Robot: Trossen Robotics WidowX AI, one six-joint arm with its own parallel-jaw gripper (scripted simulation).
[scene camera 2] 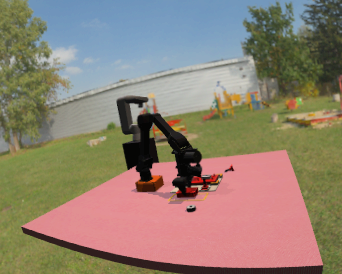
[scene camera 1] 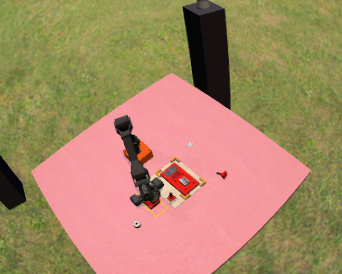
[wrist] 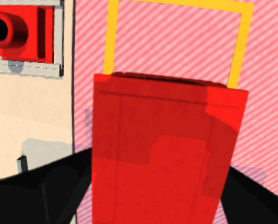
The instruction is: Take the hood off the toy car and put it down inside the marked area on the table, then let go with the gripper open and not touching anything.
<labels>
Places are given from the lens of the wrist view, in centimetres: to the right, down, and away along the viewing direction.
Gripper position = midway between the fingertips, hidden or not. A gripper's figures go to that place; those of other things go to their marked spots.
my gripper point(wrist: 158, 162): 1, 3, 11
red hood point(wrist: 159, 142): 1, 2, 9
</labels>
